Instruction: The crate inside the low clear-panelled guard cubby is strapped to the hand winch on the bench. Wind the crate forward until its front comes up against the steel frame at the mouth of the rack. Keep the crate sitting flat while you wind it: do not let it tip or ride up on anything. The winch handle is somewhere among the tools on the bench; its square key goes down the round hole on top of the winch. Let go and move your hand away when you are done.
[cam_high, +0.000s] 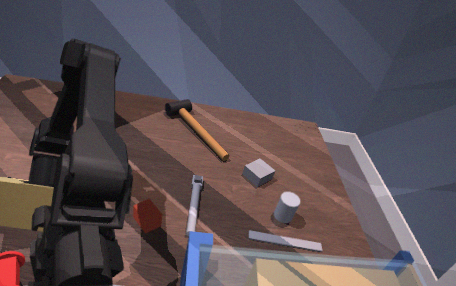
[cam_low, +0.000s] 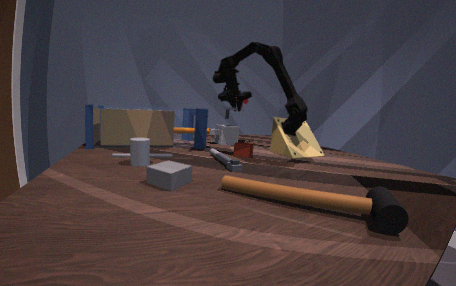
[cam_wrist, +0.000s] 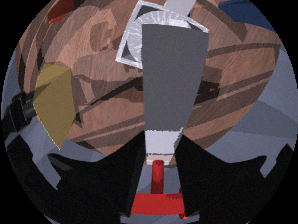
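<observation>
The red grip is 5 cm above my gripper tip, 3 cm behind it and 1 cm to the right of it. The rest, counted from my gripper tip: flat grey bar 44 cm ahead, 34 cm to the left, 16 cm below; then grey winch 13 cm below, 5 cm ahead, 2 cm to the left; then winch handle 2 cm above, 1 cm ahead.
</observation>
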